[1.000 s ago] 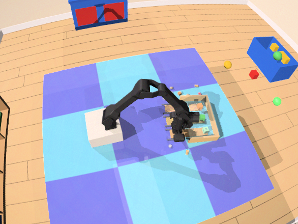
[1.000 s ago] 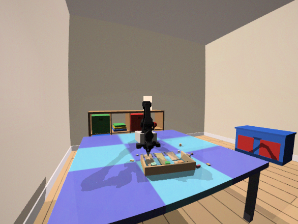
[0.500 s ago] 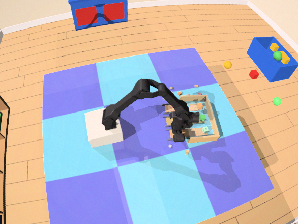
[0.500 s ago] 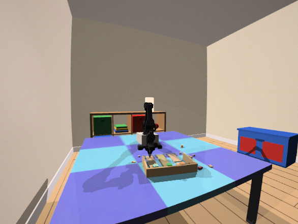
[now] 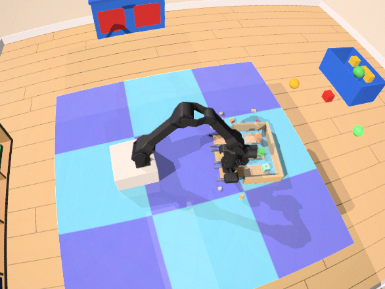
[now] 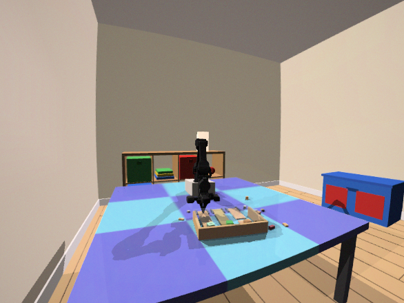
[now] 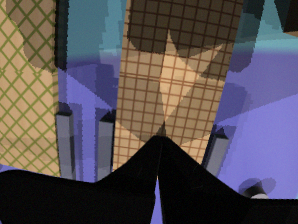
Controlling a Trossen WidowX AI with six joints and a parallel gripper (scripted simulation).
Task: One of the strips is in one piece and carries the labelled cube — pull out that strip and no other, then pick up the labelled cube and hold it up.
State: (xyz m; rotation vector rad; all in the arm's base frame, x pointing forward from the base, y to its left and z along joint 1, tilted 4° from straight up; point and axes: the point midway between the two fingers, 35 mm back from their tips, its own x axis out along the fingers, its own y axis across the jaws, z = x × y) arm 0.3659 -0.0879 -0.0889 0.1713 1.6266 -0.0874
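My gripper tip is now 190 mm short of the pale green labelled cube, 30 mm to the left of it and 20 mm below it.
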